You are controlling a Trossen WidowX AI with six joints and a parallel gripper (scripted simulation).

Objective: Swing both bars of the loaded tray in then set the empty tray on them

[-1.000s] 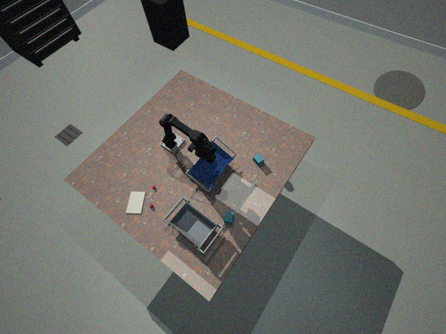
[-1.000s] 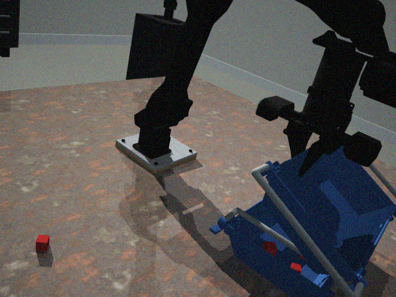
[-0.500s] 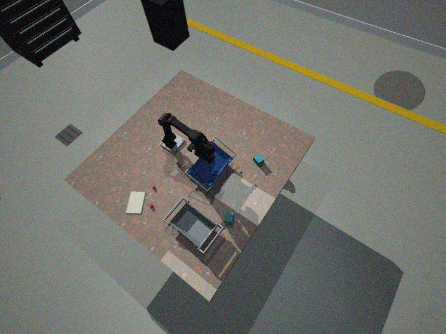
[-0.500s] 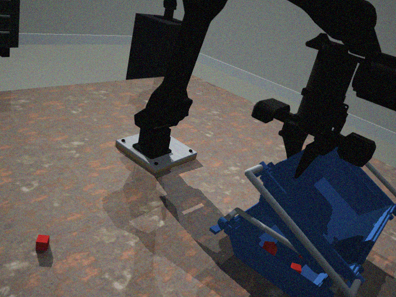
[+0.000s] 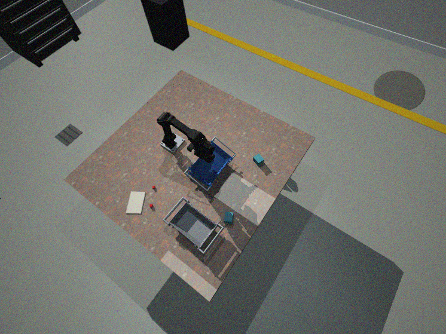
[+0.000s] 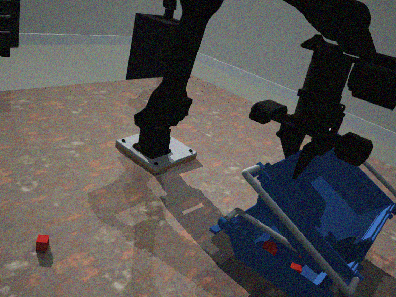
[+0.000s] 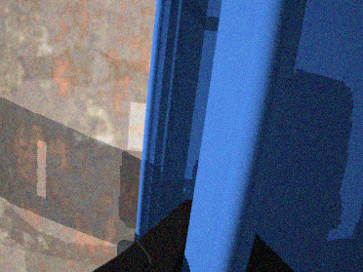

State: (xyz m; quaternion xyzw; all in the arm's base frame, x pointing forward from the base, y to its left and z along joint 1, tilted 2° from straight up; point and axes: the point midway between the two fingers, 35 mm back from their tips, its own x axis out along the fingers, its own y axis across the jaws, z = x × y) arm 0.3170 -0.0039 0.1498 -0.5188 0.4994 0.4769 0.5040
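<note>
Right now the blue tray is 70 mm ahead of my gripper tip. From my gripper tip the other things lie so: white slab: 220 mm behind, 470 mm to the right, 120 mm below.
</note>
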